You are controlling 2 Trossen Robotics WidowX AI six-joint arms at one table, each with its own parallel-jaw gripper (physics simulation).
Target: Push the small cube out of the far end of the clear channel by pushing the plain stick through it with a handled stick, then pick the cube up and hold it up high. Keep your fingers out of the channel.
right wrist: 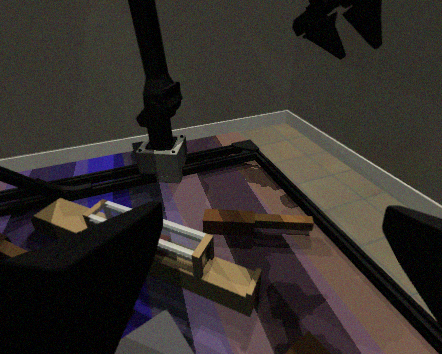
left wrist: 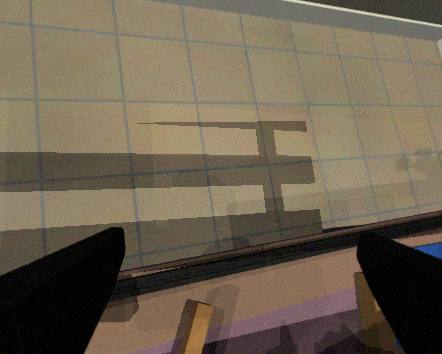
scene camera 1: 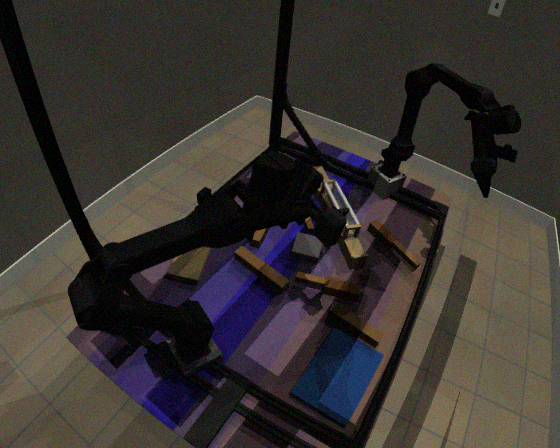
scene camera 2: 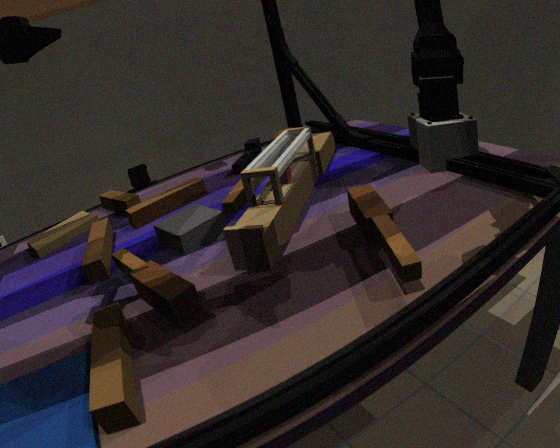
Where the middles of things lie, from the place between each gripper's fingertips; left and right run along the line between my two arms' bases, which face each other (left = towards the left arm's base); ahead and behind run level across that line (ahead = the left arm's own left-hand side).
Labels:
The clear channel (scene camera 2: 291, 151) lies 37 cm behind my left hand, 24 cm below it and 10 cm to the right of it. The rest, counted from my left hand: grey square plate (scene camera 2: 192, 227): 36 cm behind, 30 cm below, 26 cm to the right; long wooden block (scene camera 2: 255, 242): 41 cm behind, 26 cm below, 7 cm to the right; blue pad (scene camera 2: 54, 399): 51 cm to the right, 31 cm below, 6 cm behind.
The grey square plate lies 9 cm behind my right hand, 10 cm to the left of it and 32 cm below it. Round my right hand: long wooden block: 14 cm behind, 29 cm to the left, 29 cm below; then blue pad: 21 cm ahead, 14 cm to the right, 33 cm below; then clear channel: 10 cm behind, 27 cm to the left, 27 cm below.

